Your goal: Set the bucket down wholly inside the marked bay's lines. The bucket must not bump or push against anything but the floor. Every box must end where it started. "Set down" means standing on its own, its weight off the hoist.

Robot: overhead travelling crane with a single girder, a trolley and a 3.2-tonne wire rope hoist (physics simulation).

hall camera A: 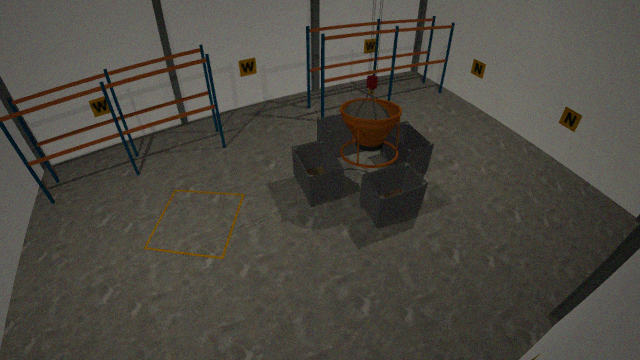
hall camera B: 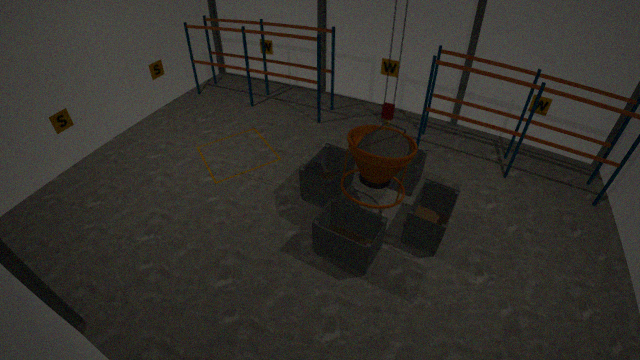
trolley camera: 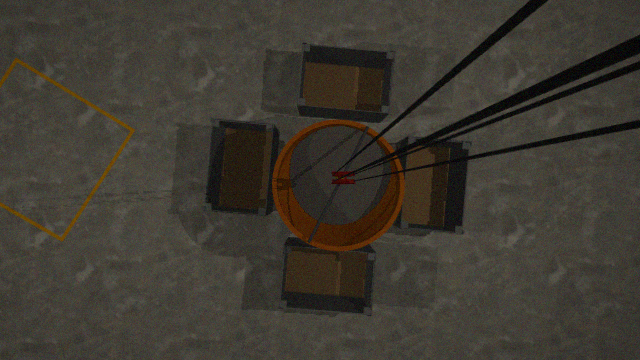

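The orange bucket (hall camera A: 372,131) (hall camera B: 377,167) (trolley camera: 350,237) hangs upright and raised, its lower ring clear of the floor, in the middle of a cluster of dark grey boxes. My hook, under a red block (hall camera A: 372,82) (hall camera B: 388,111) (trolley camera: 343,177), is shut on the bucket's bail, above its centre. In the trolley view, the bucket's rim overlaps the inner edges of the left box (trolley camera: 243,167), right box (trolley camera: 425,185) and bottom box (trolley camera: 327,275); contact cannot be told. The top box (trolley camera: 345,85) lies just beyond the rim. The marked yellow bay (hall camera A: 209,192) (hall camera B: 248,170) (trolley camera: 75,95) lies left of the boxes.
Two blue and orange racks stand along the W wall. In hall camera A, the left rack (hall camera A: 213,100) is behind the bay and the right rack (hall camera A: 322,75) is behind the boxes. Hall camera B also shows the racks (hall camera B: 319,80) (hall camera B: 524,131). Hoist ropes run up from the block.
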